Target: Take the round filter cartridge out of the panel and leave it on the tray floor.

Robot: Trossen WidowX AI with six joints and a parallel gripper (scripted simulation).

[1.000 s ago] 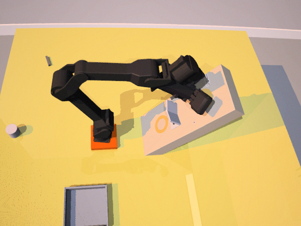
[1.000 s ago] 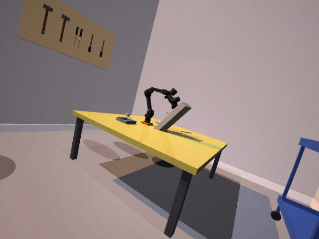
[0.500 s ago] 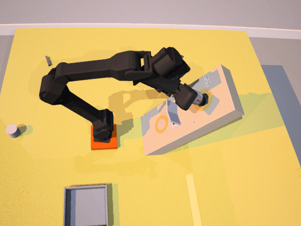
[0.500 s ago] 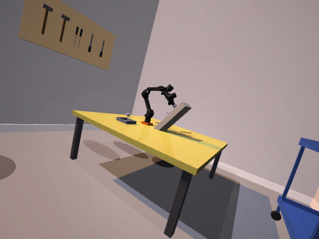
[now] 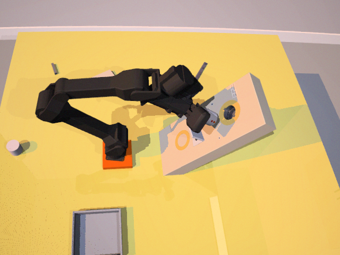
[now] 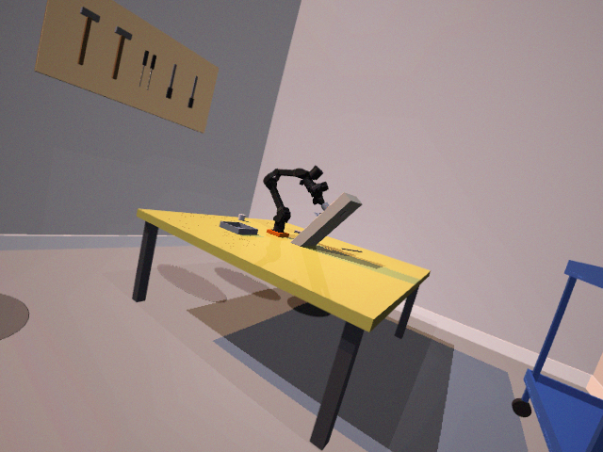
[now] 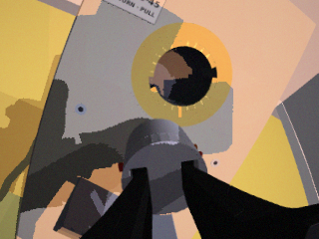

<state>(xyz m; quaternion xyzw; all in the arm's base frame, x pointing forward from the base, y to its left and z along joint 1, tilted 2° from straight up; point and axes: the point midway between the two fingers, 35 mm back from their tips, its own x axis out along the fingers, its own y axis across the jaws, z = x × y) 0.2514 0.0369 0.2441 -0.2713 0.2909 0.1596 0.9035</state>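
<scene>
My gripper tip is now 10 mm short of the round filter cartridge and 10 mm above it. The rest, counted from my gripper tip: grey flap 10 mm behind, 90 mm below; then service panel 40 mm ahead, 10 mm to the left, 70 mm below; then grey tray 290 mm behind, 330 mm to the right, 240 mm below.
</scene>
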